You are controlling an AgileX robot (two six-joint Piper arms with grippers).
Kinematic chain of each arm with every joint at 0, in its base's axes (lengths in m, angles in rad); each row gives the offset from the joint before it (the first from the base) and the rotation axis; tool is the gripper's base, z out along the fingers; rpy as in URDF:
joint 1: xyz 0 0 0.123 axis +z
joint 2: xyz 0 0 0 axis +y
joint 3: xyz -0.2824 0 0.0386 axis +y
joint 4: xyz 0.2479 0 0.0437 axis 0.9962 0 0.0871
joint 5: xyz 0 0 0 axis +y
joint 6: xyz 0.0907 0 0.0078 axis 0.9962 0 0.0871
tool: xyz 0 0 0 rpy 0 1.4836 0
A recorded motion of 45 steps. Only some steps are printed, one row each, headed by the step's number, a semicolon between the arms.
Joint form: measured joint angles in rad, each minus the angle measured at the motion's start. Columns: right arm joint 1, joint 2, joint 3, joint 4, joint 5, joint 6; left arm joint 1, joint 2, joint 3, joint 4, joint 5, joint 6.
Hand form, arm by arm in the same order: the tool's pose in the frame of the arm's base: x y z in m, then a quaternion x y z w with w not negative. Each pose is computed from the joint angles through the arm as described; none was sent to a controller.
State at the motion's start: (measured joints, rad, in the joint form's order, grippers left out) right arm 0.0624 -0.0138 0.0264 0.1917 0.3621 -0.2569; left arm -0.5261 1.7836 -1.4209 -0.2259 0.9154 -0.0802
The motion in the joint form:
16: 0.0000 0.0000 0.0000 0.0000 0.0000 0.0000; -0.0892 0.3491 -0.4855 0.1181 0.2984 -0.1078
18: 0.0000 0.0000 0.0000 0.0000 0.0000 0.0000; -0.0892 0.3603 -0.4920 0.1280 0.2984 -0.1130
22: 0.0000 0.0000 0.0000 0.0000 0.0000 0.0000; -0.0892 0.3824 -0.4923 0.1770 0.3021 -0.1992
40: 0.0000 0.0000 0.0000 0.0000 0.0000 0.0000; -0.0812 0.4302 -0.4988 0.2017 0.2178 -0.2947
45: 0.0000 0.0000 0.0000 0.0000 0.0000 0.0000; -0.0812 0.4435 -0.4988 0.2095 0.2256 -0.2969
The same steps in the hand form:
16: 0.0523 0.0094 0.1729 -0.07602 0.79547 0.02250 0.60079; 0.3655 -0.2696 0.2400 0.19754 0.97286 -0.09052 0.07952
18: 0.0523 0.0094 0.1729 -0.07602 0.79547 0.02250 0.60079; 0.3676 -0.2701 0.2365 0.19619 0.97364 -0.08538 0.07906
22: 0.0523 0.0094 0.1729 -0.07602 0.79547 0.02250 0.60079; 0.3717 -0.2678 0.2261 0.16019 0.98235 -0.06183 0.07424
40: 0.0523 0.0094 0.1729 -0.07602 0.79547 0.02250 0.60079; 0.3855 -0.2703 0.2072 0.11135 0.98703 -0.06440 0.09607
45: 0.0523 0.0094 0.1729 -0.07602 0.79547 0.02250 0.60079; 0.3862 -0.2700 0.2008 0.11161 0.98820 -0.05628 0.08851

